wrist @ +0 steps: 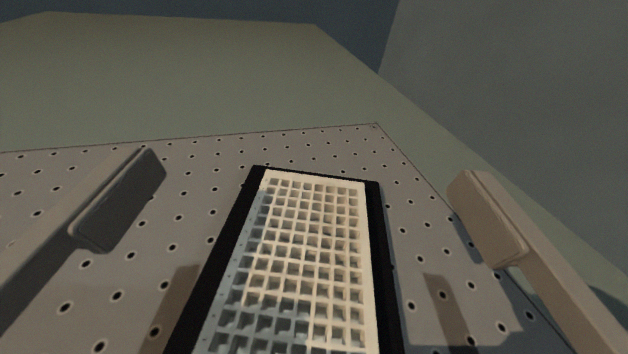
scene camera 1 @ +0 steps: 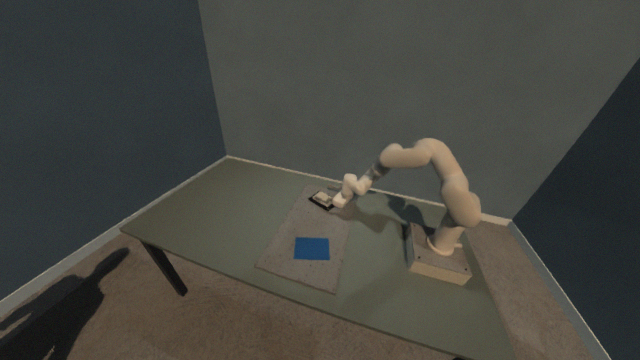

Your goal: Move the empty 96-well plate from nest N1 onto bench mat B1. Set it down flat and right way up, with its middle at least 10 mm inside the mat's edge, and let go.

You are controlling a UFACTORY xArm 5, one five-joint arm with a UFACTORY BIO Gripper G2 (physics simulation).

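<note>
There is my gripper [wrist: 312, 170], here in the scene. I can see a 96-well plate [wrist: 301, 269] too, and a blue bench mat [scene camera 1: 305, 248] is also part of what I see.
</note>
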